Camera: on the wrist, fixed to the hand. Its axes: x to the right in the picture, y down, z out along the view.
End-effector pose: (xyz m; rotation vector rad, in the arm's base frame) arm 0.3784 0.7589 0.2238 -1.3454 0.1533 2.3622
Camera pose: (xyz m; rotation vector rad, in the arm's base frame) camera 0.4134 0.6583 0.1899 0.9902 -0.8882 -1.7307
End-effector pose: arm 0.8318 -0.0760 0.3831 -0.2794 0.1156 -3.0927
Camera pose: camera 0.8373 -0.1504 0.2999 0.1389 0.2887 -1.5823
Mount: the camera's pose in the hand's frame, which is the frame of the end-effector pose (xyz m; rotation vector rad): -0.0172 0.0807 -0.0754 -0.0863 0.2258 1.5278
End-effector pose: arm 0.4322 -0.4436 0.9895 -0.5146 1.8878 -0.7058
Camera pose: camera 0.3668 -0.3550 0.9704 0.9715 1.8826 0.3632
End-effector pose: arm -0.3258 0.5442 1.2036 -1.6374 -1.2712 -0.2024
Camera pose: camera -0.2371 0.4803 1.1802 -2.1301 0.3616 0.4921
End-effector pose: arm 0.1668 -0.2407 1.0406 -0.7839 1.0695 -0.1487
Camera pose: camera 0.0753 -0.2119 0.9831 0.1388 1.6332 1.1267
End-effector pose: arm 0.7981 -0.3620 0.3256 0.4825 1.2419 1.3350
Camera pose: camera 0.7004 -0.3843 0.3751 -1.3470 -0.8556 -2.6566
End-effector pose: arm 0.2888 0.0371 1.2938 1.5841 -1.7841 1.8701
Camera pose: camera 0.1980 0.0809 1.2456 0.2570 2.1150 -1.3476
